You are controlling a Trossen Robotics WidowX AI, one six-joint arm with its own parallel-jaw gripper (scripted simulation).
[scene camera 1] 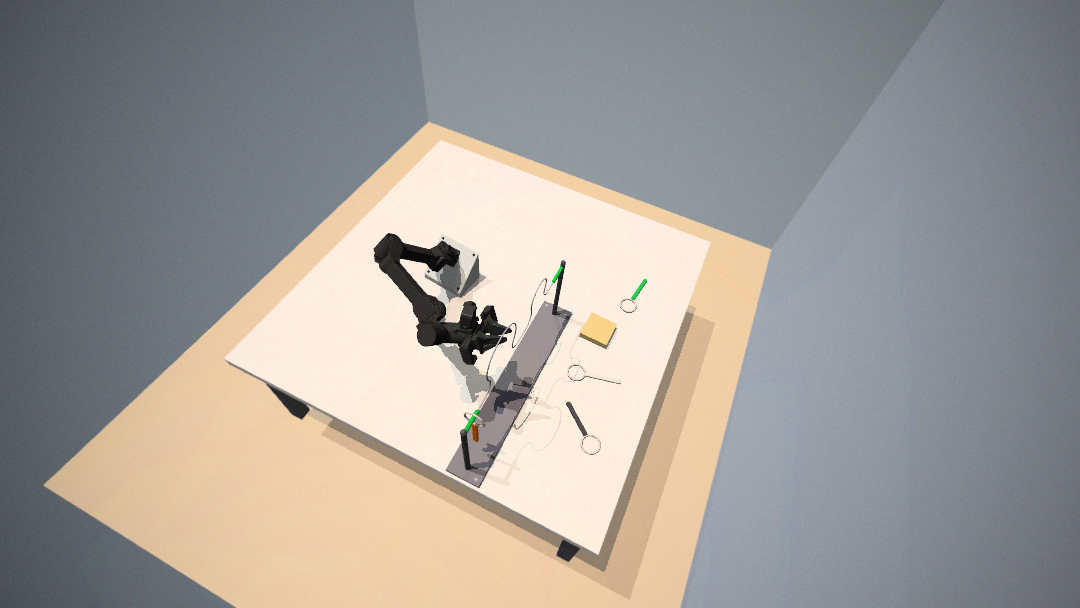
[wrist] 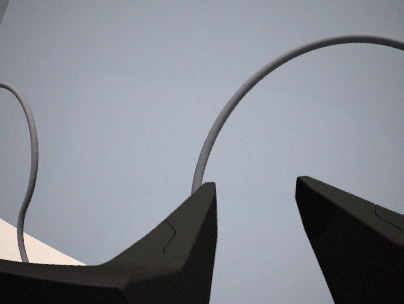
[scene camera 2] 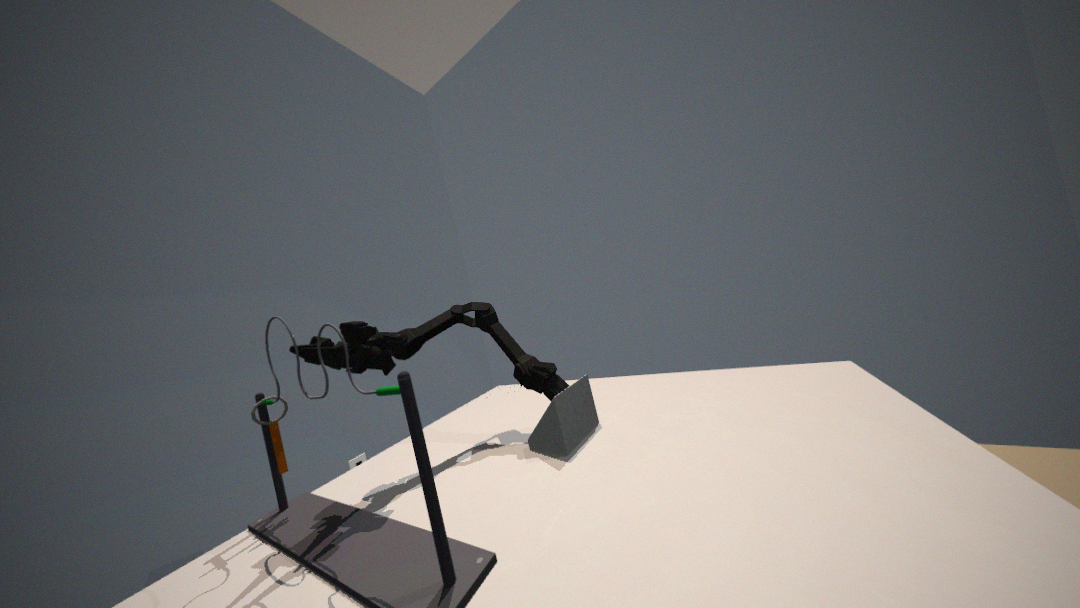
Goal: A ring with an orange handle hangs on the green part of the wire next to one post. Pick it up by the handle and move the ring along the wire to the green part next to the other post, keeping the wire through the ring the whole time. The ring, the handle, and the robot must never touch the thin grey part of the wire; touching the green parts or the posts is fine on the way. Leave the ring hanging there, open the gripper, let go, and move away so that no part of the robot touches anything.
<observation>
The pictures show: my gripper and a tan block.
My gripper is seen too in scene camera 1 and in the wrist view.
</observation>
